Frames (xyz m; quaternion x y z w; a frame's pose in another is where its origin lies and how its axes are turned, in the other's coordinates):
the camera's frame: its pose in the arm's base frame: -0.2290 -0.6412 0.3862 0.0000 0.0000 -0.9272 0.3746
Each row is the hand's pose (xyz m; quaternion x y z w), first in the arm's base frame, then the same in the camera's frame.
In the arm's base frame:
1: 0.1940 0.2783 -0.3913 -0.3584 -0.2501 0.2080 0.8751
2: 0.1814 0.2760 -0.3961 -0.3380 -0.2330 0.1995 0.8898
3: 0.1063 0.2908 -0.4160 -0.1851 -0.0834 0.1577 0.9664
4: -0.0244 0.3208 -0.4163 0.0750 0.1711 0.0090 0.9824
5: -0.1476 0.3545 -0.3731 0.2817 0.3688 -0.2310 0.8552
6: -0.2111 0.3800 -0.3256 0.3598 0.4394 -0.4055 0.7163
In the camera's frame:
1: -0.9430 -0.3676 -0.7775 0.0976 -0.4260 0.8893 0.1349
2: -0.9323 -0.3747 -0.7823 0.0894 -0.4007 0.8997 0.1483
3: -0.8886 -0.4375 -0.8022 0.0080 -0.2029 0.9551 0.2158
4: -0.8154 -0.5499 -0.8025 -0.1305 0.1336 0.9142 0.3596
5: -0.7502 -0.6597 -0.7593 -0.2364 0.3993 0.7064 0.5345
6: -0.7222 -0.7222 -0.7118 -0.2726 0.4982 0.5122 0.6443

